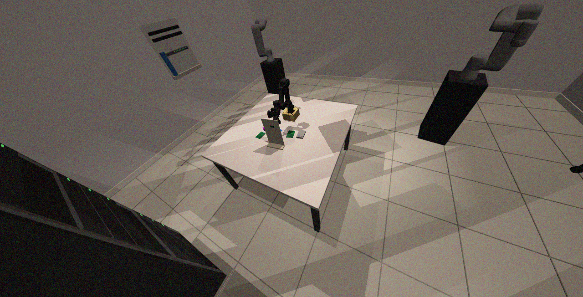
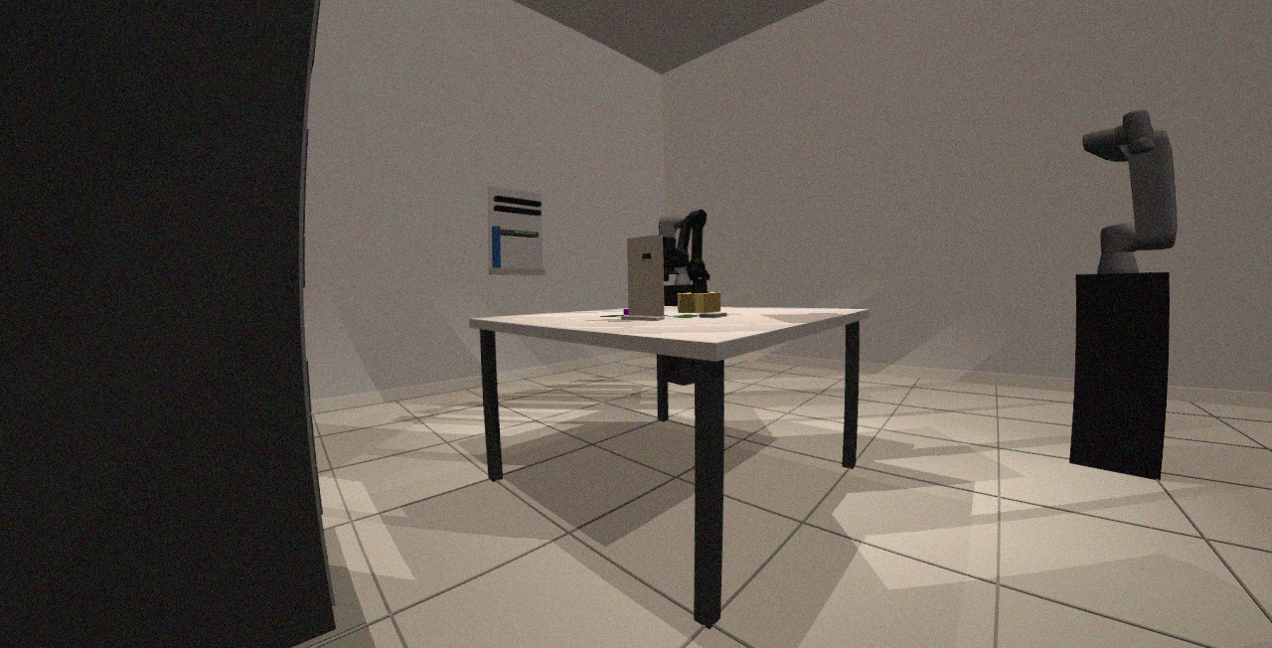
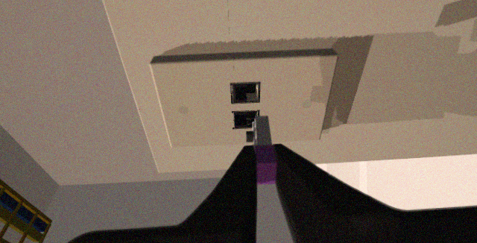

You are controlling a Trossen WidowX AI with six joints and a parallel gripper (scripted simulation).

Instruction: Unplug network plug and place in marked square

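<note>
Right now my gripper tip is 24 cm above the blue marked square, 12 cm to the left of it and 7 cm past it. The rest, counted from my gripper tip: grey piece: 23 cm below, 17 cm behind, 16 cm to the left; upright panel: 9 cm below, 7 cm ahead, 3 cm to the left; network plug: right at my gripper tip.
</note>
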